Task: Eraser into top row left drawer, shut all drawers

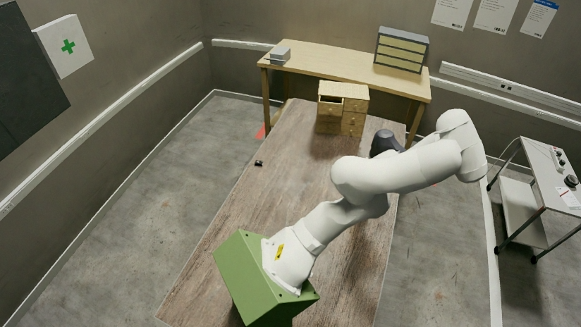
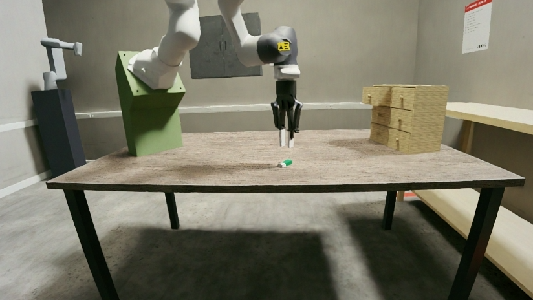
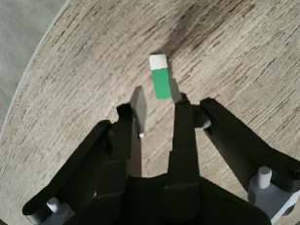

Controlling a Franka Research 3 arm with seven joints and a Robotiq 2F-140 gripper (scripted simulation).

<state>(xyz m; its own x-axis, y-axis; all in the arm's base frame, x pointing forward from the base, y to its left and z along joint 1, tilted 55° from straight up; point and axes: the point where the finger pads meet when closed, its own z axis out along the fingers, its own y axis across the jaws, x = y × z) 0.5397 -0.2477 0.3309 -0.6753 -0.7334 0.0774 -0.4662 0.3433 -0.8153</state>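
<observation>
Right now the eraser is 100 mm below my hand and 10 mm behind it. Also, from my hand: small black object: 570 mm to the left, 300 mm ahead, 100 mm below.
</observation>
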